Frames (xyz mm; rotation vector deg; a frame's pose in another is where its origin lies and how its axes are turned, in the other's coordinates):
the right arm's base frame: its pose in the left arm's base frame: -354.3 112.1 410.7 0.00 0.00 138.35
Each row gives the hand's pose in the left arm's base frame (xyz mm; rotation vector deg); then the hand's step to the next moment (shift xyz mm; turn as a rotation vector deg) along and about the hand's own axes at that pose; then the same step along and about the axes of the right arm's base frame.
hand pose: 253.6 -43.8 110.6 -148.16 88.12 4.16
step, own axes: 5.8 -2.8 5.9 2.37 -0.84 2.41
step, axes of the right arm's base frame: -6.0 -1.4 -6.2 -2.33 -0.29 -2.57
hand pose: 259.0 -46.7 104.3 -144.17 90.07 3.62
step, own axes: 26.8 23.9 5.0 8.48 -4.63 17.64
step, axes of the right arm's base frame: -15.1 30.9 -11.3 -8.34 -3.99 -17.86
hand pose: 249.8 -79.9 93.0 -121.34 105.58 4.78
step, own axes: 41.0 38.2 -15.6 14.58 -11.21 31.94
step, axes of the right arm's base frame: -6.8 57.6 -3.8 -16.37 -9.74 -31.55
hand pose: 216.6 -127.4 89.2 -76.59 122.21 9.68
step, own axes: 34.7 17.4 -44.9 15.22 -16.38 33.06
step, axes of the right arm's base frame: 8.8 57.2 13.4 -21.55 -10.96 -31.75
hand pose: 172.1 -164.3 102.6 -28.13 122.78 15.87
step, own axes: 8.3 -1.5 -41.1 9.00 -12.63 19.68
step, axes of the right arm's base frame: 12.8 36.2 16.9 -15.51 -5.47 -18.90
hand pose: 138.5 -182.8 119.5 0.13 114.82 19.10
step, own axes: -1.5 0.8 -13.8 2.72 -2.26 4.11
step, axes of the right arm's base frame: 6.9 9.7 7.1 -2.60 -1.22 -4.60
